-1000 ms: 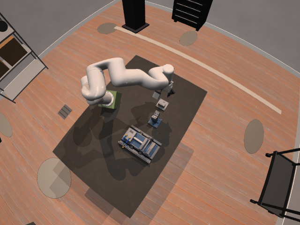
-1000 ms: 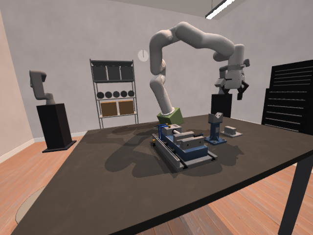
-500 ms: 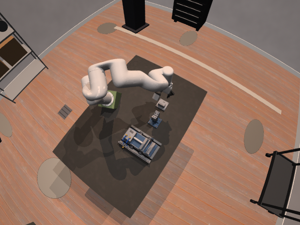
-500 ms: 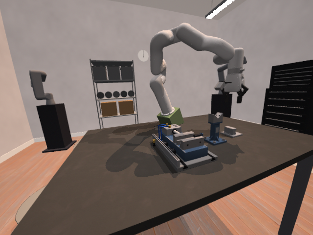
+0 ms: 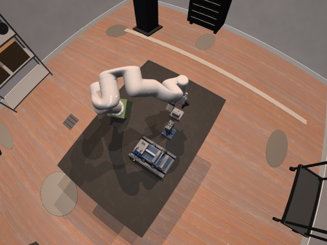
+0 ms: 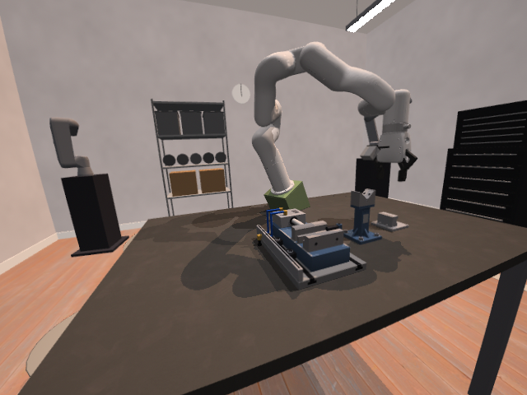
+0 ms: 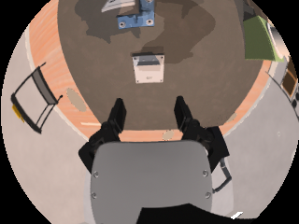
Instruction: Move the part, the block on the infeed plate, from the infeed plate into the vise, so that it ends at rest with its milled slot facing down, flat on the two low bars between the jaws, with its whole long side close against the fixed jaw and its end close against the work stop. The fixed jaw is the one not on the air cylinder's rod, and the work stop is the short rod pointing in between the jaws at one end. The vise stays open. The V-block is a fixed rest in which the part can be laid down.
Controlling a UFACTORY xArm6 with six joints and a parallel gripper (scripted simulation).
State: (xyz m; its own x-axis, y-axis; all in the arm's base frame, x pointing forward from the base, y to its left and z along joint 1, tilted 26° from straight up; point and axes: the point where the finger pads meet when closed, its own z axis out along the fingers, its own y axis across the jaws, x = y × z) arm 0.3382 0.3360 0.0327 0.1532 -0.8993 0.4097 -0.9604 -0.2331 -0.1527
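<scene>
Right now my hand is 10 mm to the right of the part and 160 mm above it. From my hand the other things lie so: air cylinder (10 mm behind, 390 mm to the right, 110 mm below); then grey rail (100 mm ahead, 470 mm to the right, 160 mm below).
</scene>
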